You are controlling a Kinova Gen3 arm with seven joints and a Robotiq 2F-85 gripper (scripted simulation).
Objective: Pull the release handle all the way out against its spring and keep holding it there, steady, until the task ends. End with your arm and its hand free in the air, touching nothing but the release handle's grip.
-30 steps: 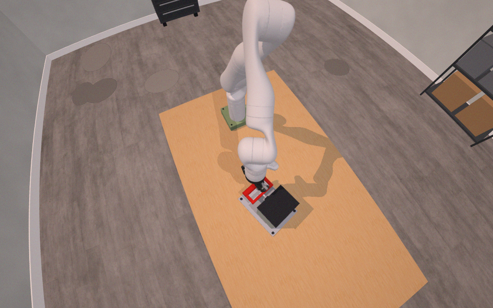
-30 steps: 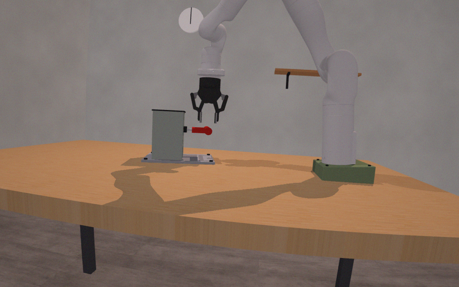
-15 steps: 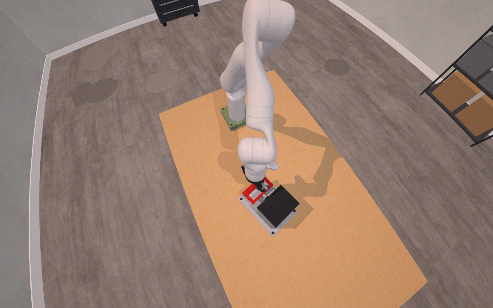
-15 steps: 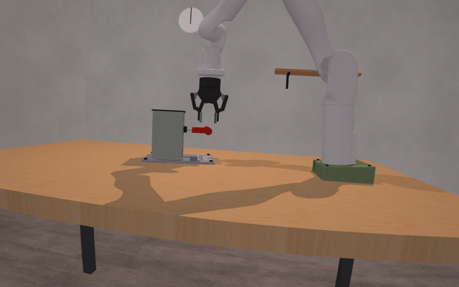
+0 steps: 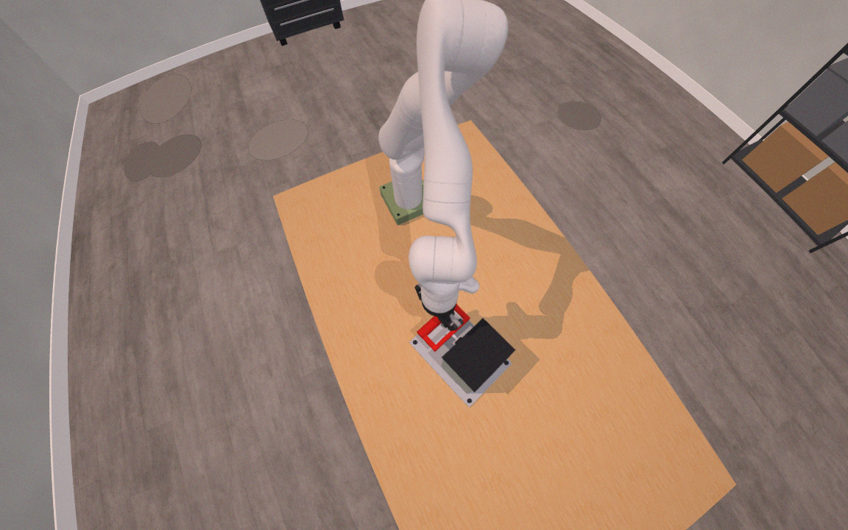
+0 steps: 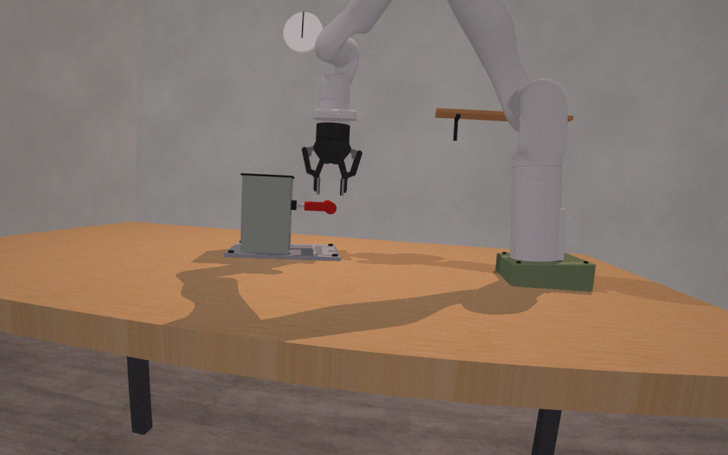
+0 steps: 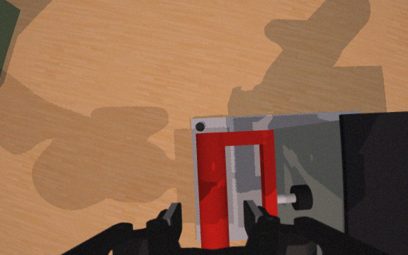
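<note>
Now: hand 50 mm short of the red release handle, 20 mm to the right of it and 40 mm above it. Round my hand: baseplate 90 mm ahead, 30 mm to the left, 140 mm below.
</note>
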